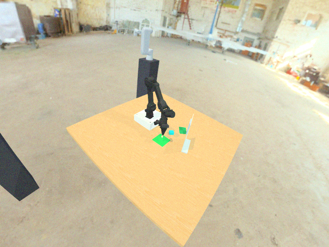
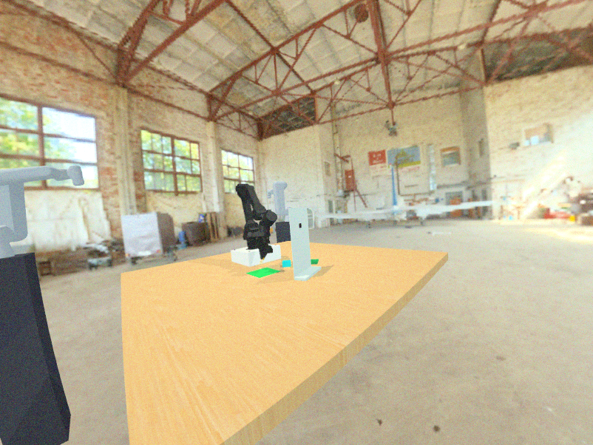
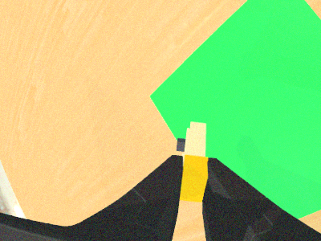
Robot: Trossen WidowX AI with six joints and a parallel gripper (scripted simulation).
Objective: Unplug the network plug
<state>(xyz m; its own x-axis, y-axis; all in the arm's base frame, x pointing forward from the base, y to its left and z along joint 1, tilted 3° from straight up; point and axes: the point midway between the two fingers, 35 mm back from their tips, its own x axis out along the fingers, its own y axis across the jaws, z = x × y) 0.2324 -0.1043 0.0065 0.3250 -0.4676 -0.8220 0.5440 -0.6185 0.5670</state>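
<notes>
Right now the green marked square is 10 mm behind my gripper tip and 60 mm below it. From my gripper tip the other things lie so: network plug (right at my gripper tip); then white upright panel (190 mm ahead, 90 mm to the left, 70 mm above).
</notes>
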